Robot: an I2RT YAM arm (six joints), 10 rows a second.
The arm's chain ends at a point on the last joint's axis. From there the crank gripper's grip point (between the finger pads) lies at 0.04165 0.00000 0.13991 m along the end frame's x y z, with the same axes.
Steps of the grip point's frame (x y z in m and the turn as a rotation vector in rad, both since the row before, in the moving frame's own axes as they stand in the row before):
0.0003, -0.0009, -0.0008, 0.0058, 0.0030, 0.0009
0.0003, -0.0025, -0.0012, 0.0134, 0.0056, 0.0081
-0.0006, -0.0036, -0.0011, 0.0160, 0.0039, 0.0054
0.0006, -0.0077, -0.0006, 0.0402, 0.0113, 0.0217
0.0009, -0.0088, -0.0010, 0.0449, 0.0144, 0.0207
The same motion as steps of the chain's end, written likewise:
-0.0001, -0.0001, -0.0007, 0.0058, 0.0030, 0.0009
-0.0005, -0.0010, -0.0010, 0.0134, 0.0056, 0.0081
-0.0012, -0.0016, -0.0009, 0.0160, 0.0039, 0.0054
-0.0010, -0.0030, 0.0000, 0.0402, 0.0113, 0.0217
-0.0012, -0.0034, -0.0003, 0.0449, 0.0144, 0.0207

